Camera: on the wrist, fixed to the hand. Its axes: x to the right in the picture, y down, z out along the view.
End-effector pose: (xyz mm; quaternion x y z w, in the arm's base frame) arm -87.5 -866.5 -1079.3 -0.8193 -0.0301 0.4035 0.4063
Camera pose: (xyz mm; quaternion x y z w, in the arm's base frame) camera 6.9 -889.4 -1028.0 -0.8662 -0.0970 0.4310 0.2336
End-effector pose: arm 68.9 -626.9 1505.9 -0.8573 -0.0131 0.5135 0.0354
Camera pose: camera 165.6 -583.9 1535.5 0.8298 0.0865 -0.5333 0.1398
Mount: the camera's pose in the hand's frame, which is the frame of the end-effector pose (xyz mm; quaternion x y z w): 22.2 -46.4 -97.1 -0.1867 -0.0360 0.0274 0.9814
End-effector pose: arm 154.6 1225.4 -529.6 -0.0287 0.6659 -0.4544 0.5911
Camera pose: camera 45.8 1240.9 -527.7 -0.1366 0.7178 -0.3044 0.6111
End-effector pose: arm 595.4 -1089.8 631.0 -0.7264 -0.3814 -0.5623 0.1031
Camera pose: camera 494.3 -1104.4 671.6 0.7628 0.2531 0.5941 0.0328
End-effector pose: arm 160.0 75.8 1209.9 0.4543 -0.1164 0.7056 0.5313
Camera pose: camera 149.0 171.9 1157.7 0.3688 -0.2775 0.6689 0.5827
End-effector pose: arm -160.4 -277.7 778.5 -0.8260 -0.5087 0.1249 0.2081
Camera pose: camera -146.4 -260.6 886.1 -0.8589 -0.5074 0.0630 0.0283
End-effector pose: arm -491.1 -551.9 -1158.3 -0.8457 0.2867 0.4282 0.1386
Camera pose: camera -390.1 -569.6 -1118.9 0.8326 -0.2196 -0.5080 0.0233
